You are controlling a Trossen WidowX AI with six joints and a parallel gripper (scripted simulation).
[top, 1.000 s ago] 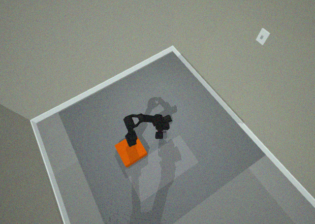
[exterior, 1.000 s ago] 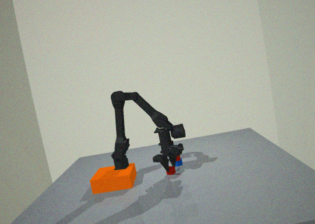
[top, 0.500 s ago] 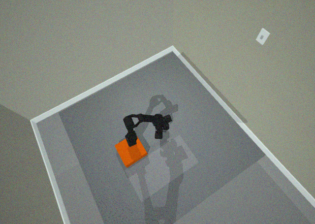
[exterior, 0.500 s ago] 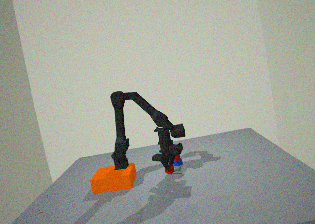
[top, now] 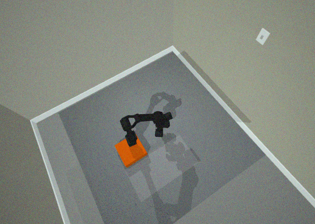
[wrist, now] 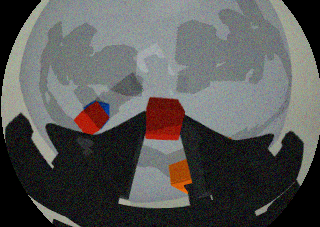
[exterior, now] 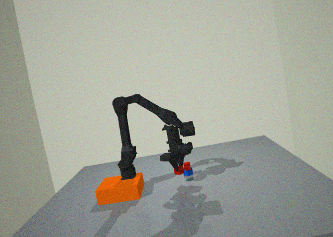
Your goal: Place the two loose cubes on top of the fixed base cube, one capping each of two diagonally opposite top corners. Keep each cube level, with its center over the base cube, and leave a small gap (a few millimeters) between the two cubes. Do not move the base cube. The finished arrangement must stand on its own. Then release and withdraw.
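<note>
Now: the blue cube 20 mm ahead of my gripper tip, 120 mm to the left of it and 50 mm below it.
</note>
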